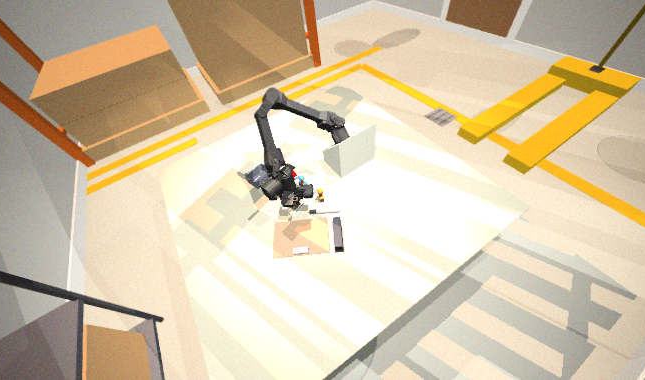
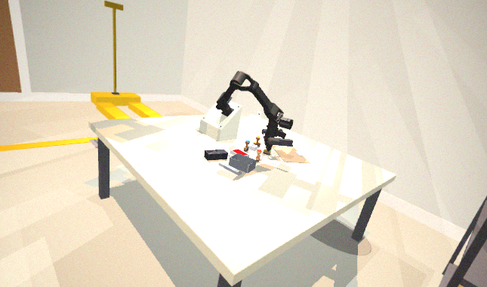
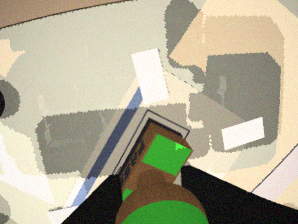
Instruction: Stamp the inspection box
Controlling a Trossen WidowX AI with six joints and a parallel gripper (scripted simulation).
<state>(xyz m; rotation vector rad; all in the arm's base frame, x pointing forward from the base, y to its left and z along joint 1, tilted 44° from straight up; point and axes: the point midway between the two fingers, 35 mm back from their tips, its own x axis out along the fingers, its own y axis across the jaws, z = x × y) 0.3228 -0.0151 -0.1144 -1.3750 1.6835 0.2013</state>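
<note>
Now: the green stamp right at my gripper tip. Round my gripper tip: pen 70 mm behind, 90 mm to the left, 10 mm below; yellow stamp 120 mm behind, 30 mm to the left; white card 10 mm to the right, 30 mm below.
</note>
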